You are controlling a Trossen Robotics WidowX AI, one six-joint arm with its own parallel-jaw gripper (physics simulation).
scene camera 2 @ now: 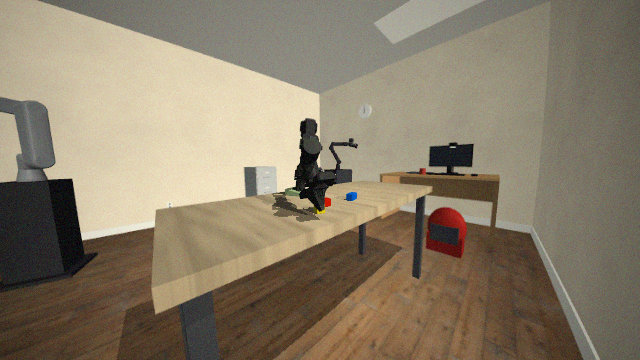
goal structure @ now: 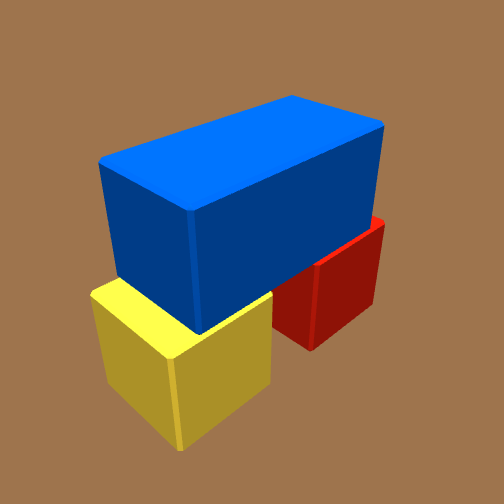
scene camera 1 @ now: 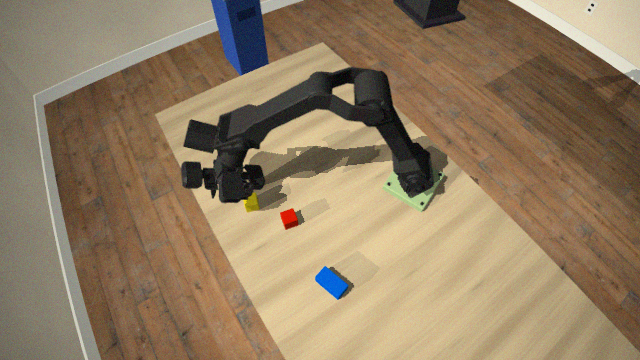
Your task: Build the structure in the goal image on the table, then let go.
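Where they show: gripper, fingertip midpoint: (scene camera 2: 321,210) (scene camera 1: 216,197); arm's base, origin of the base link: (scene camera 2: 299,189) (scene camera 1: 414,182).
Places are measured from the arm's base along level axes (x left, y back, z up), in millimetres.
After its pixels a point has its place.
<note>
A yellow block (scene camera 1: 251,203) @(y -395, x -108, z 6 mm) (scene camera 2: 320,211) is on the table near its long edge, partly hidden by my gripper in both views. My gripper (scene camera 1: 244,196) (scene camera 2: 319,204) @(y -470, x -162, z 4 mm) points down at the yellow block and looks shut on it, low at the table top; its fingertips are hidden in the scene camera 1 view. A red cube (scene camera 1: 289,219) @(y -326, x -31, z 6 mm) (scene camera 2: 327,202) @(y -341, x -44, z -9 mm) lies a short way from the yellow block, apart from it. A blue oblong block (scene camera 1: 331,282) @(y -300, x 143, z 6 mm) (scene camera 2: 351,196) @(y -322, x 116, z -5 mm) lies flat, farther off past the red cube.
The arm stands on a pale green base plate (scene camera 1: 423,204) @(y -10, x 61, z -6 mm) (scene camera 2: 292,192) @(y -22, x -59, z -7 mm) across the wooden table (scene camera 1: 450,280) @(y -48, x 248, z -27 mm) (scene camera 2: 210,230) @(y -361, x -474, z -27 mm). A blue cabinet (scene camera 1: 245,40) stands past one table end. A desk (scene camera 2: 470,190) with a monitor and a red rounded object (scene camera 2: 446,220) are beyond the table.
</note>
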